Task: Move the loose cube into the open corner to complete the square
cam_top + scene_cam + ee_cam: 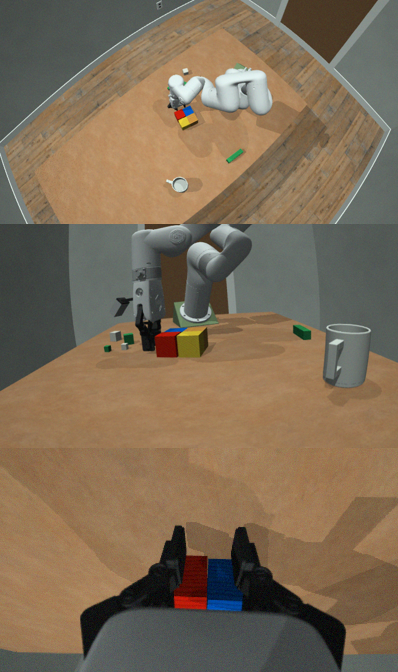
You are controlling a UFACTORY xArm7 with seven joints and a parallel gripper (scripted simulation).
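The red cube is 40 mm to the left of my hand and 40 mm ahead of it. The rest, counted from my hand: yellow cube (90 mm to the left, 60 mm ahead); orange cube (110 mm to the left, 20 mm ahead); blue cube (60 mm to the left).
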